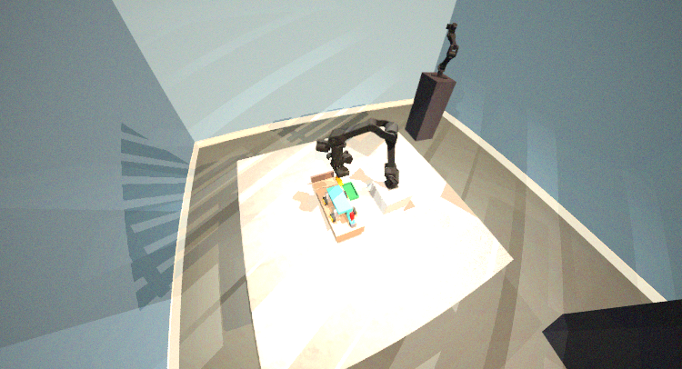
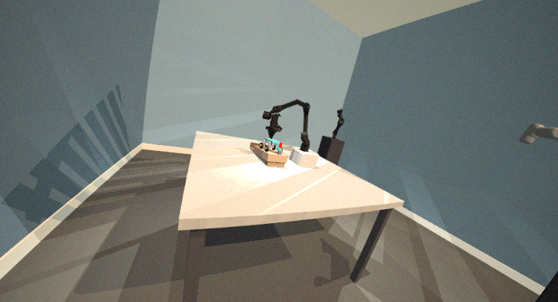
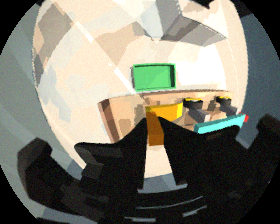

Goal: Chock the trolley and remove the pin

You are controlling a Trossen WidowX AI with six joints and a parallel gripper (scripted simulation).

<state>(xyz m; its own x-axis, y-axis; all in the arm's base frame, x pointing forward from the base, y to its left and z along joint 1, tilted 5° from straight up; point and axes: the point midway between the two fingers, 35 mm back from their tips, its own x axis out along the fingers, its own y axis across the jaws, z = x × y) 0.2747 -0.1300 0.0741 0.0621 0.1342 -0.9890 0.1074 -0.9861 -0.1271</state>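
The red-headed stop pin lies 28 cm to the left of my gripper tip and 1 cm ahead of it. The rest, counted from my gripper tip: cyan trolley: 17 cm to the left, 4 cm ahead, 2 cm below; yellow chock: 2 cm to the left, 1 cm below; green tray: 14 cm below, 7 cm behind, 4 cm to the left.
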